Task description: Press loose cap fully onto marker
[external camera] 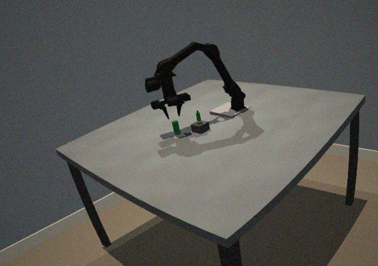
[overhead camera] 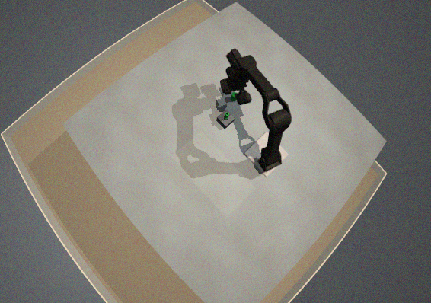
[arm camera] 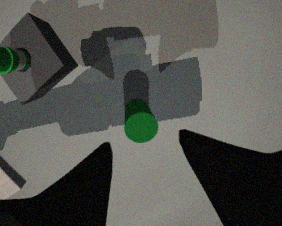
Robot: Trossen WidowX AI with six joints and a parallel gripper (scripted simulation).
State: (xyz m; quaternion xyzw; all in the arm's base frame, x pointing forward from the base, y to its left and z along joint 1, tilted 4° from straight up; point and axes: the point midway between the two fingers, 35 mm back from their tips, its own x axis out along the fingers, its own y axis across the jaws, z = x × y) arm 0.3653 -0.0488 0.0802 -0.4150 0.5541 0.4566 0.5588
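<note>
Now: the green cap 50 mm below my gripper tip. The rest, counted from my gripper tip: dark grey holder block (100 mm to the left, 80 mm behind, 50 mm below).
</note>
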